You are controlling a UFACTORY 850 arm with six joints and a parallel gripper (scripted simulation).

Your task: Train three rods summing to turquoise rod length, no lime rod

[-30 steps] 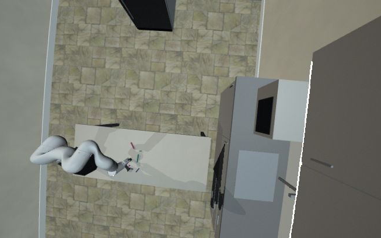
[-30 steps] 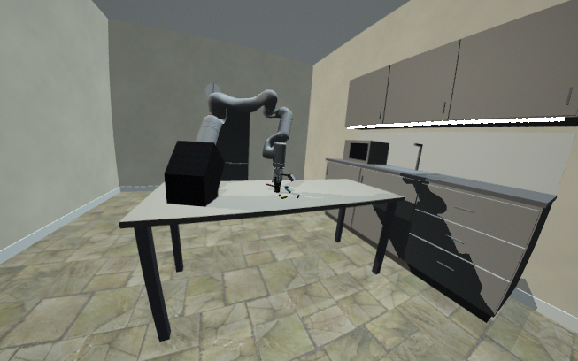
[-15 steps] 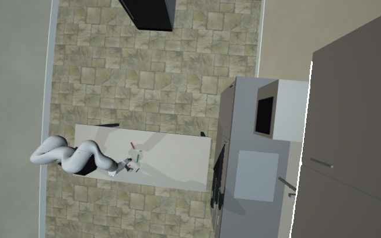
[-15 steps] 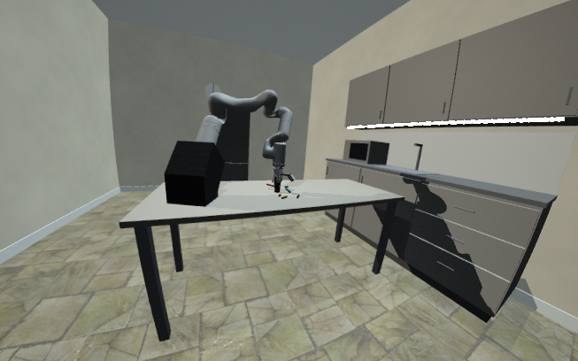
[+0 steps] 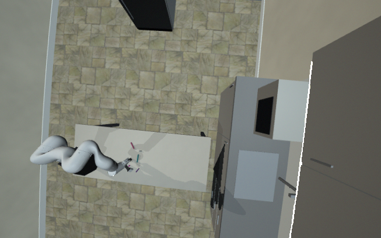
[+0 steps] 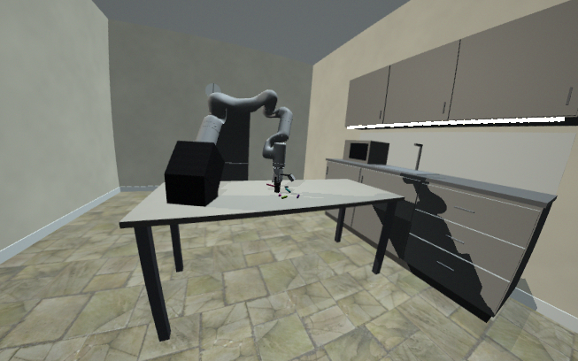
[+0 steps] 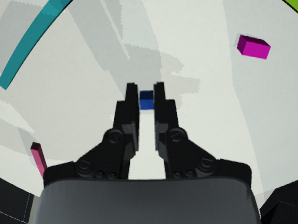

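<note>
The small blue rod is 2 cm below my hand. Also, from my hand: lime rod: 13 cm to the right, 2 cm below, 1 cm ahead; turquoise rod: 9 cm ahead, 2 cm to the left, 2 cm below; magenta rod: 8 cm to the right, 2 cm below, 1 cm behind.
</note>
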